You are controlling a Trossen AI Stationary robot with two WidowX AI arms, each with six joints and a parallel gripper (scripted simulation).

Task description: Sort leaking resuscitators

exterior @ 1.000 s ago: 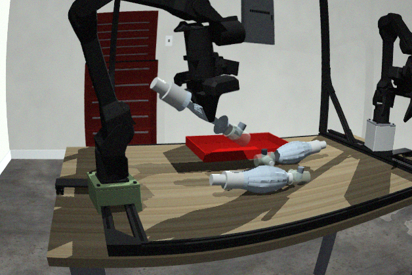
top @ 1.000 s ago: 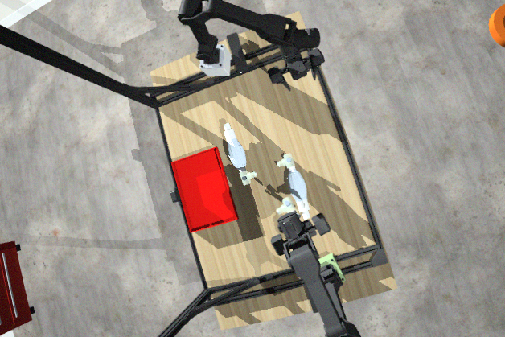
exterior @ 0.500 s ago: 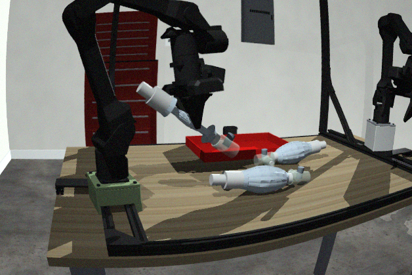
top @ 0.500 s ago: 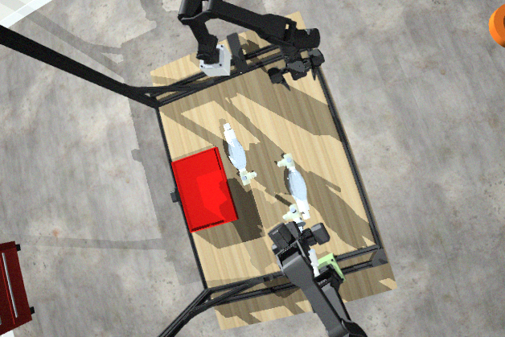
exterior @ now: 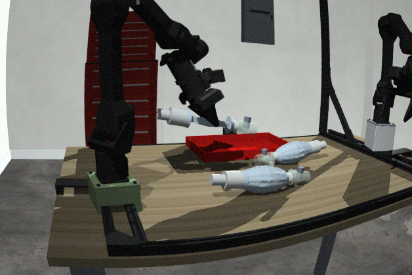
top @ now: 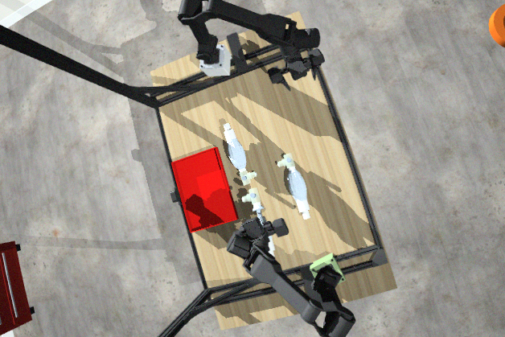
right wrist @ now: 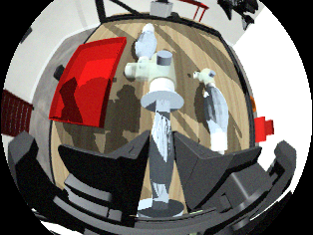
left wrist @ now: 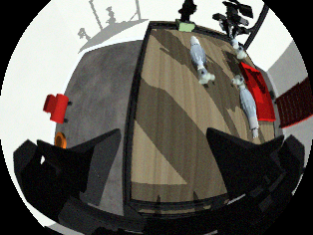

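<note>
Now: right hand 190 mm past the red tray, 220 mm to the right of it and 150 mm above it.
</note>
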